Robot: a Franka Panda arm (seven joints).
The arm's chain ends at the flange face. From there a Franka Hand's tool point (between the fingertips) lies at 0.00 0.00 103.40 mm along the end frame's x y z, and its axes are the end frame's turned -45 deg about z.
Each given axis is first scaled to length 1.
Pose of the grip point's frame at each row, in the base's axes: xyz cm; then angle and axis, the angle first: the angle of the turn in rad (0 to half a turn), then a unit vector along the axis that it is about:
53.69 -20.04 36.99 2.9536 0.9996 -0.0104 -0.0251
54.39 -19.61 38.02 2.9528 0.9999 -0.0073 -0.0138
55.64 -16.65 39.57 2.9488 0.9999 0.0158 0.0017
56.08 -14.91 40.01 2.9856 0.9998 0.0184 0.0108
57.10 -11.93 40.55 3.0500 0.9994 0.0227 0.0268
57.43 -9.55 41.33 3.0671 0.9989 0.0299 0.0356
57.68 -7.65 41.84 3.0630 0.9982 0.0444 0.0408
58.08 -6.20 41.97 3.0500 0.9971 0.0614 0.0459
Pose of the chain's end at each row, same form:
54.22 -18.11 47.13 2.9487 0.9198 -0.3922 0.0129
54.69 -17.67 48.17 2.9567 0.9208 -0.3893 0.0235
55.57 -14.67 49.72 2.9648 0.9291 -0.3678 0.0385
55.83 -13.31 50.22 3.0058 0.9300 -0.3653 0.0399
56.53 -11.00 50.83 3.0775 0.9315 -0.3613 0.0423
56.67 -8.80 51.62 3.1000 0.9339 -0.3545 0.0471
56.80 -6.88 52.11 3.1002 0.9387 -0.3408 0.0527
57.08 -5.32 52.22 3.0921 0.9440 -0.3246 0.0599

